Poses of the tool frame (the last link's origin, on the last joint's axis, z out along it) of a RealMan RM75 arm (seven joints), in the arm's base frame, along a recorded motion.
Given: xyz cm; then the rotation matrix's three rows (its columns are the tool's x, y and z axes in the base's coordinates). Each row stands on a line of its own.
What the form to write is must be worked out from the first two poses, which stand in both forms.
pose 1, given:
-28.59, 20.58, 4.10
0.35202, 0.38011, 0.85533
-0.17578, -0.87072, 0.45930
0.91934, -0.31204, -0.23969
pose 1, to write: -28.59, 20.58, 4.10, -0.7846, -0.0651, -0.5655, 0.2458
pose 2, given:
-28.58, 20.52, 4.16
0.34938, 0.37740, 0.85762
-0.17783, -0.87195, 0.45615
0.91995, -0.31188, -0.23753
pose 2, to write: -28.58, 20.52, 4.16, -0.7840, -0.0636, -0.5668, 0.2449
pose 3, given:
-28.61, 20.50, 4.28
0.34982, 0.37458, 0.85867
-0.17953, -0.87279, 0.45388
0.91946, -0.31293, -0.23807
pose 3, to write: -28.61, 20.50, 4.28, -0.7843, -0.0622, -0.5668, 0.2444
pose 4, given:
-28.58, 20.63, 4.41
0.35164, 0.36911, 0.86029
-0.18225, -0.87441, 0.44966
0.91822, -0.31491, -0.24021
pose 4, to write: -28.58, 20.63, 4.41, -0.7852, -0.0595, -0.5663, 0.2434
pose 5, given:
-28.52, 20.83, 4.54
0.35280, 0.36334, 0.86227
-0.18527, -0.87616, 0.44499
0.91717, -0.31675, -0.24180
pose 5, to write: -28.52, 20.83, 4.54, -0.7859, -0.0566, -0.5660, 0.2423
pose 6, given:
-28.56, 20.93, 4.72
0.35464, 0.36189, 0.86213
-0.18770, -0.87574, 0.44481
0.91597, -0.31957, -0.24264
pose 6, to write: -28.56, 20.93, 4.72, -0.7863, -0.0554, -0.5653, 0.2430
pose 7, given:
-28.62, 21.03, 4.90
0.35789, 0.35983, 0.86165
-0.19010, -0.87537, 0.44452
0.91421, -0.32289, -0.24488
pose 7, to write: -28.62, 21.03, 4.90, -0.7871, -0.0539, -0.5640, 0.2437
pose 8, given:
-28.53, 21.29, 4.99
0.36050, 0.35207, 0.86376
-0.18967, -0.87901, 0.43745
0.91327, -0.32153, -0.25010
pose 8, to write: -28.53, 21.29, 4.99, -0.7889, -0.0515, -0.5631, 0.2405
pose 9, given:
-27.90, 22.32, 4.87
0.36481, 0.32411, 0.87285
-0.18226, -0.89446, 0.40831
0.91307, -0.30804, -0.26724
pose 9, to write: -27.90, 22.32, 4.87, -0.7948, -0.0446, -0.5618, 0.2253
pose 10, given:
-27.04, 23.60, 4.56
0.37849, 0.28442, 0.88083
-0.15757, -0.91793, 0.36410
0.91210, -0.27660, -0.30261
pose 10, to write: -27.04, 23.60, 4.56, -0.8061, -0.0393, -0.5561, 0.1987
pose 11, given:
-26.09, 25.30, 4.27
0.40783, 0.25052, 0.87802
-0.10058, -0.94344, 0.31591
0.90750, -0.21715, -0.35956
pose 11, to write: -26.09, 25.30, 4.27, -0.8232, -0.0455, -0.5422, 0.1619
